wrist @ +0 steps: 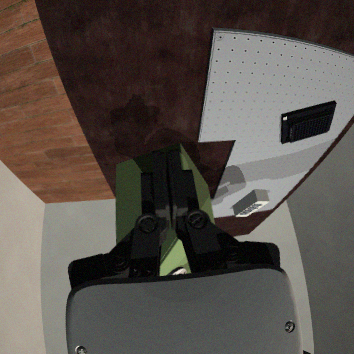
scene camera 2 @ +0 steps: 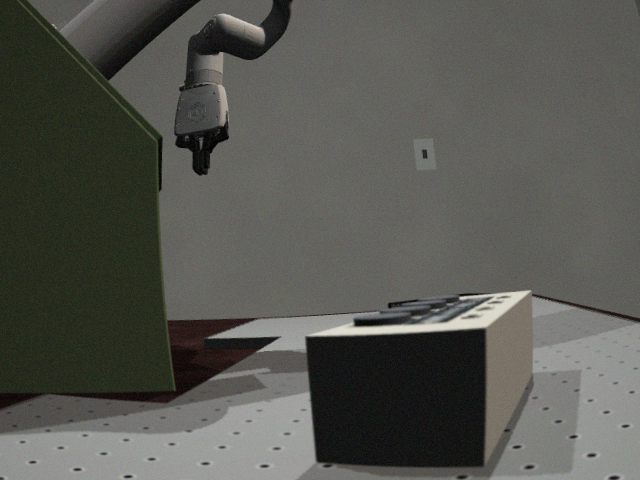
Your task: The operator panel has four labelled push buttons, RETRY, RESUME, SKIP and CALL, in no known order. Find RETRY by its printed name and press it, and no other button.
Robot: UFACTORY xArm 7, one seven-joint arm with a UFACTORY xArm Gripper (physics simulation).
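Frame: origin at the arm's base, x ahead, y left, z up, level; millimetres.
Where they show: gripper, fingertip midpoint: [wrist: 164, 164] [scene camera 2: 201, 173]; arm's base, link origin: [scene camera 2: 65, 73].
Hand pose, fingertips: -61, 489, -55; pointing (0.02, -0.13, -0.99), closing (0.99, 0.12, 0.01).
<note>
Each offset is from my fingertips to the top centre of the thing, as dx, dy, dz. Level surfaces: height alone.
The operator panel {+470, -683, -210} [scene camera 2: 398, 397] [wrist: 251, 203] is a box with dark end and cream top and side; it stands on the perforated white board in the right foreground of the scene view and is small at the right of the wrist view. Dark round buttons {+444, -724, -210} [scene camera 2: 382, 318] show in a row on its top, seen nearly edge-on. The printed names cannot be read in either view, so I cannot tell which button is RETRY. My gripper [scene camera 2: 201, 169] [wrist: 164, 164] is shut and empty. It hangs high above the board, well apart from the panel.
A tall green housing [scene camera 2: 77, 232] [wrist: 128, 200] stands at the left of the scene view and behind my fingers in the wrist view. A black ribbed box {+428, -197, -239} [wrist: 310, 124] lies on the perforated board {dz -265} [scene camera 2: 170, 444] [wrist: 260, 75]. A wall socket [scene camera 2: 424, 153] is on the grey wall.
</note>
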